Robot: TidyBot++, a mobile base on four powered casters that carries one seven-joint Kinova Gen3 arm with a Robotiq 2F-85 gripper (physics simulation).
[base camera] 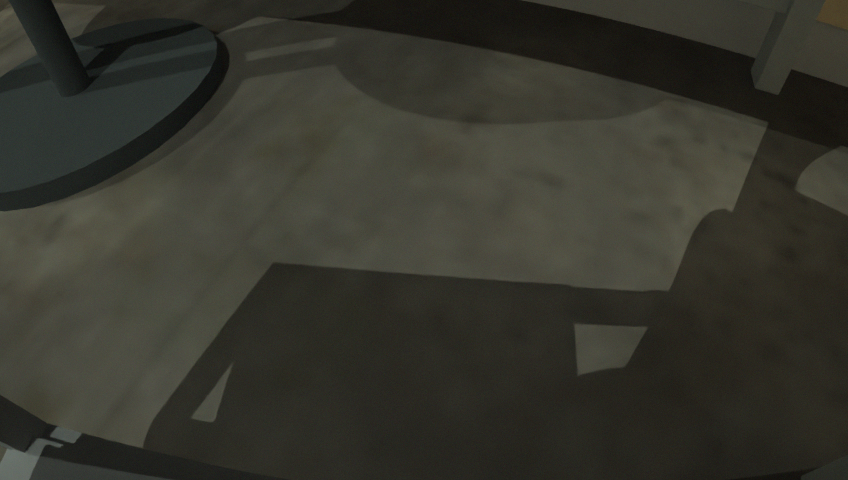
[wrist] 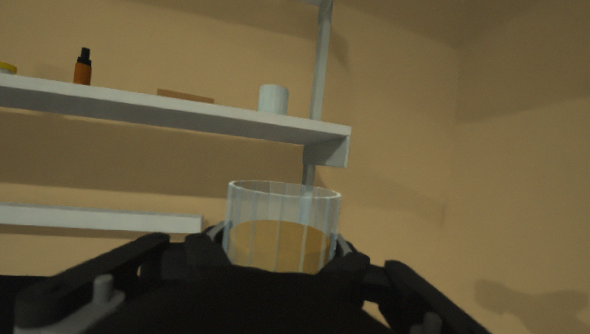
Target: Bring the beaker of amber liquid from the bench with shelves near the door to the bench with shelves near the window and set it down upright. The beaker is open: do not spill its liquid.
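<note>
A clear open beaker (wrist: pixel 283 235) with amber liquid shows in the lower middle of the wrist view. My gripper (wrist: pixel 280 239) is shut on it, with one dark finger on each side of the glass. The beaker looks close to upright, with a slight tilt in the picture, and the liquid lies below the rim. Its lower part is hidden behind the gripper. A shelf (wrist: pixel 200 117) of a bench with shelves runs behind and above the beaker. I cannot tell which bench it belongs to. The bench top does not show in the wrist view.
The shelf holds a pale cup (wrist: pixel 273 99), a flat brown item (wrist: pixel 185 96), an orange bottle (wrist: pixel 82 72) and a yellow-lidded jar (wrist: pixel 7 67). A grey post (wrist: pixel 321 65) stands at its right end. In the base camera view, a round stool base (base camera: pixel 136 107) is at upper left and a leg (base camera: pixel 779 53) at upper right.
</note>
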